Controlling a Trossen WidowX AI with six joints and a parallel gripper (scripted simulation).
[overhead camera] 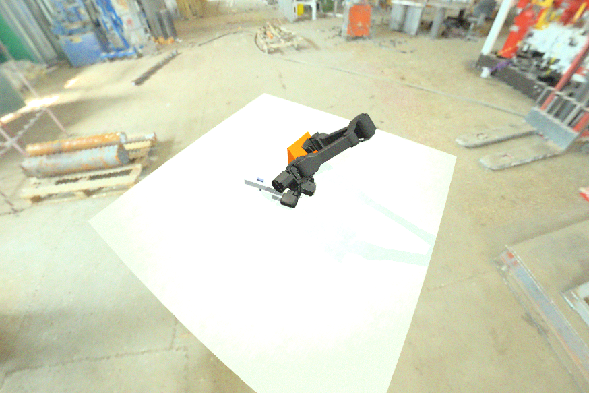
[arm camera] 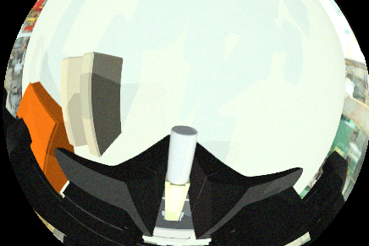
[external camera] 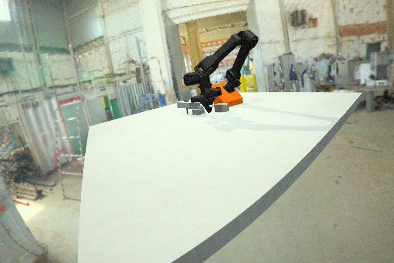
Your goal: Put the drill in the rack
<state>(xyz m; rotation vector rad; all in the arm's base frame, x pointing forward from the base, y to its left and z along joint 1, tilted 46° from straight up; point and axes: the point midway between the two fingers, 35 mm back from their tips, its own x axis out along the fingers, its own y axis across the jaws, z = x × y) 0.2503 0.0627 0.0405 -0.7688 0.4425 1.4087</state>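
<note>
Now: gripper tip 10 mm short of the drill, 40 mm to the left of it and 40 mm below it. From my gripper tip the other things lie so: blue key (30 mm ahead, 160 mm to the right, 40 mm above); then grey-tan block (80 mm behind, 10 mm to the left, 10 mm above); then grey fixture (20 mm ahead, 140 mm to the right, 30 mm above).
</note>
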